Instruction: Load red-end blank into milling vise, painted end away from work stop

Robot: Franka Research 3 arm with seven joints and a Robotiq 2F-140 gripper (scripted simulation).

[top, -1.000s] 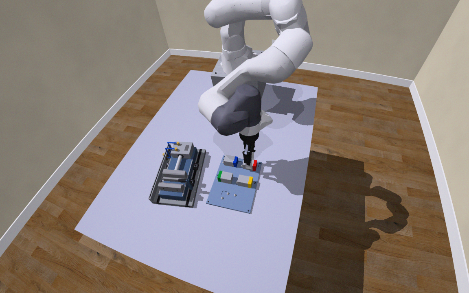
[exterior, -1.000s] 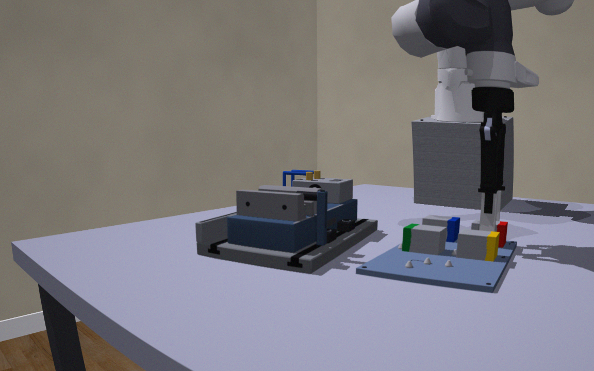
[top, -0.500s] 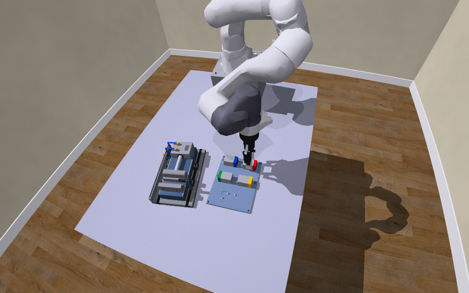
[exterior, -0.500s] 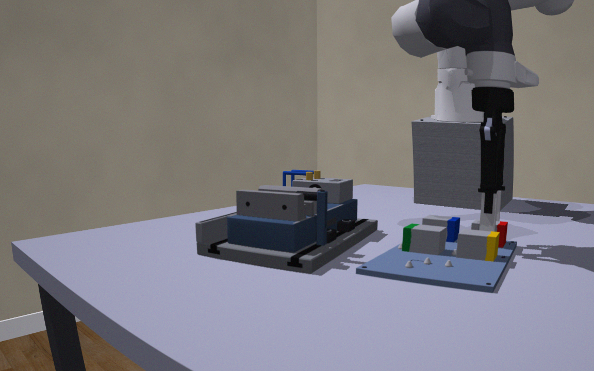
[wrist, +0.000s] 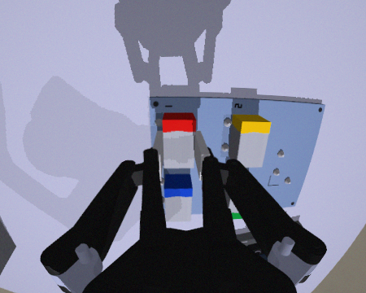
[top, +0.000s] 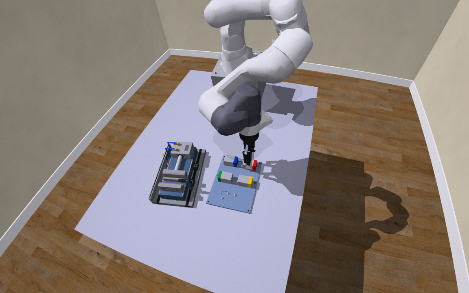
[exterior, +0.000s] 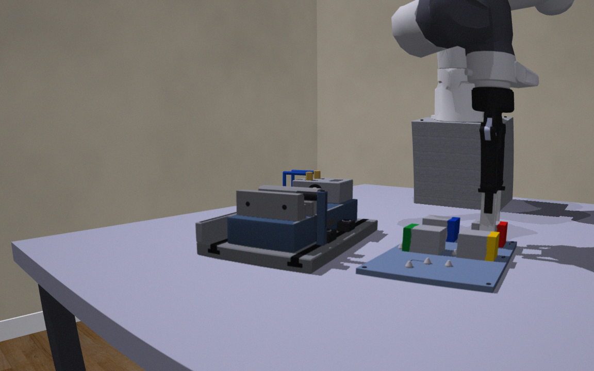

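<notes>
Now: hand 90 mm short of the yellow-ended blank, 10 mm to the right of it and 40 mm above it. The rest, counted from my hand: blue infeed plate 100 mm ahead, 30 mm to the right, 60 mm below; then blue-ended blank 10 mm ahead, 90 mm to the right, 40 mm below; then red-ended blank 40 mm below.
</notes>
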